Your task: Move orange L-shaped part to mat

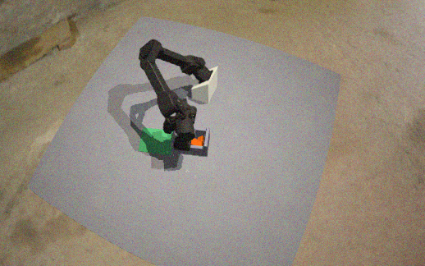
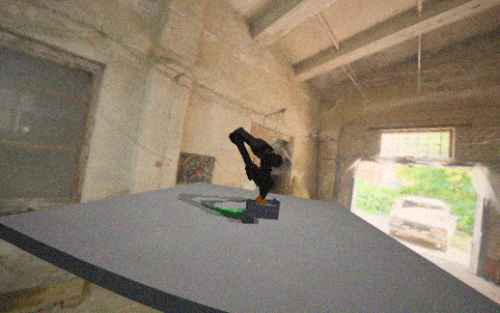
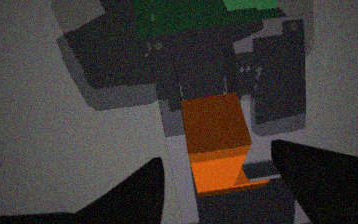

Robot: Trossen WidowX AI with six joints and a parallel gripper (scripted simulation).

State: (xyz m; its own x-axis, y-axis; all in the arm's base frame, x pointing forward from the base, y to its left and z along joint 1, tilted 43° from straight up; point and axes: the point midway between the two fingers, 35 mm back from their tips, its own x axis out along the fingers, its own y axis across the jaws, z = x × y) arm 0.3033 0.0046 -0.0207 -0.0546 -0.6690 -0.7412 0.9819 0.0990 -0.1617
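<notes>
Right now the orange l-shaped part is 50 mm below my gripper tip, 30 mm to the left of it and 20 mm behind it. The rest, counted from my gripper tip: green mat: 150 mm to the right, 100 mm below, 10 mm ahead.
</notes>
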